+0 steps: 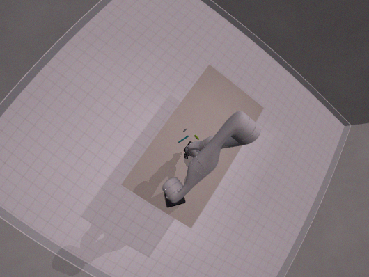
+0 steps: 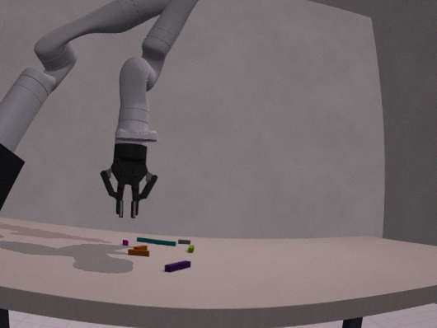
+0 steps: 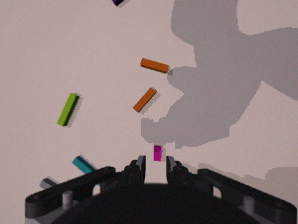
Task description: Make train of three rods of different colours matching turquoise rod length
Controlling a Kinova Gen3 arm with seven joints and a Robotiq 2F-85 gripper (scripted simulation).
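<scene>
Now: hand 8 cm above the magenta rod. From my hand the other things lie so: grey rod 14 cm ahead, 10 cm to the left, 8 cm below; lime rod 14 cm ahead, 8 cm below, 2 cm to the right; turquoise rod 8 cm below, 7 cm ahead, 6 cm to the left.
</scene>
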